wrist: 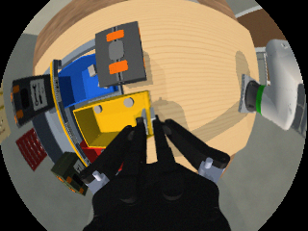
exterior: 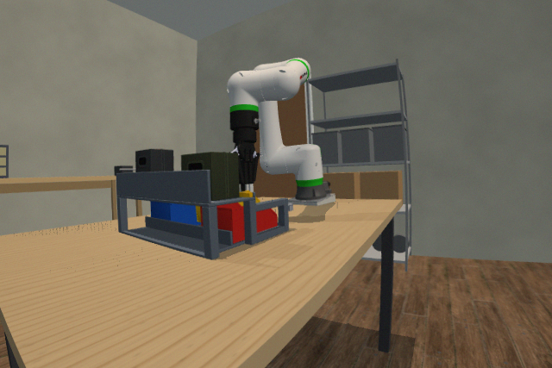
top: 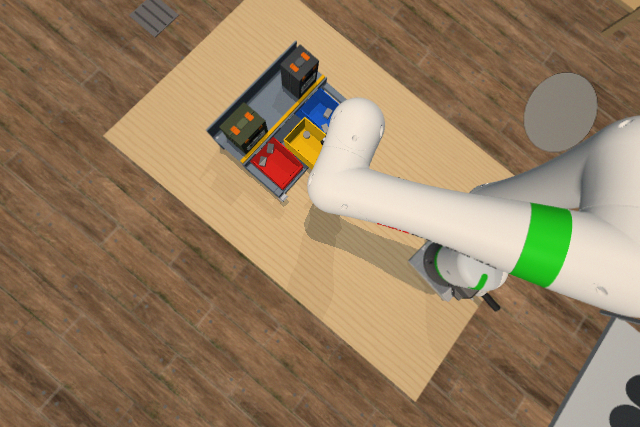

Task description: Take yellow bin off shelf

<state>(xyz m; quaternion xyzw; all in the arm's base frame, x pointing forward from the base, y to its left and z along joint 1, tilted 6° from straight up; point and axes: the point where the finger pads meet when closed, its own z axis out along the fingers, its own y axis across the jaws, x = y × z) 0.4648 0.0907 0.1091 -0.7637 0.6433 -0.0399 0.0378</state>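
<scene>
Now: hand 80 mm short of the yellow open bin, 10 mm to the right of it and 20 mm above it. Also, from my hand: red bin (140 mm ahead, 140 mm to the left, 40 mm below); blue bin (170 mm ahead, 80 mm to the right, 40 mm below); olive box (230 mm ahead, 150 mm to the left, 60 mm above).
</scene>
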